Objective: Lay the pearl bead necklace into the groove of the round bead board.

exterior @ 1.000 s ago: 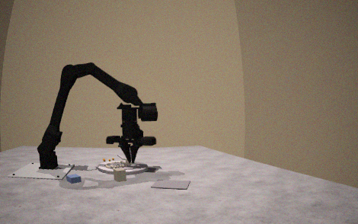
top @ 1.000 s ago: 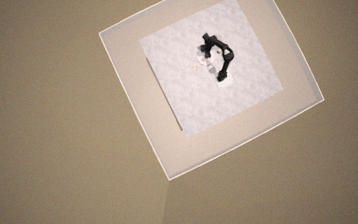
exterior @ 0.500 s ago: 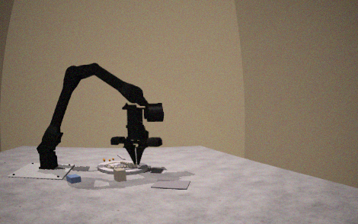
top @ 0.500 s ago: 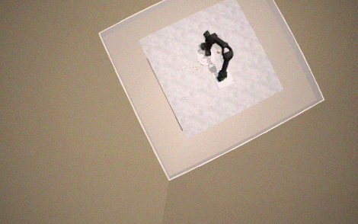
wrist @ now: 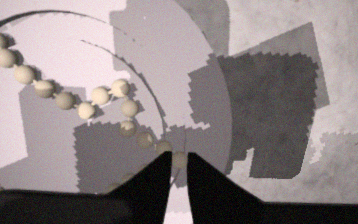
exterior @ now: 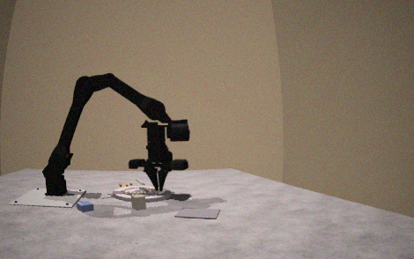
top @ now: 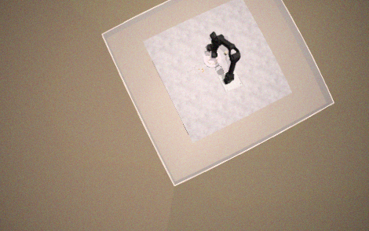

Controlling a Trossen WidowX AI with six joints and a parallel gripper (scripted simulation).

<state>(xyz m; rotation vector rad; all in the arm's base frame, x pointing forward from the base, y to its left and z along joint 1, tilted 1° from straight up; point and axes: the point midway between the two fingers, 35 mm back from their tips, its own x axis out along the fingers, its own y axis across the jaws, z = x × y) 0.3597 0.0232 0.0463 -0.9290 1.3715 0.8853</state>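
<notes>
The round bead board lies 60 mm behind my gripper tip, 30 mm to the left of it and 10 mm below it. Round my gripper tip: flat grey plate 90 mm ahead, 200 mm to the right, 20 mm below; then cream cube 60 mm behind, 140 mm to the right; then blue block 210 mm behind, 170 mm to the right, 10 mm below.
</notes>
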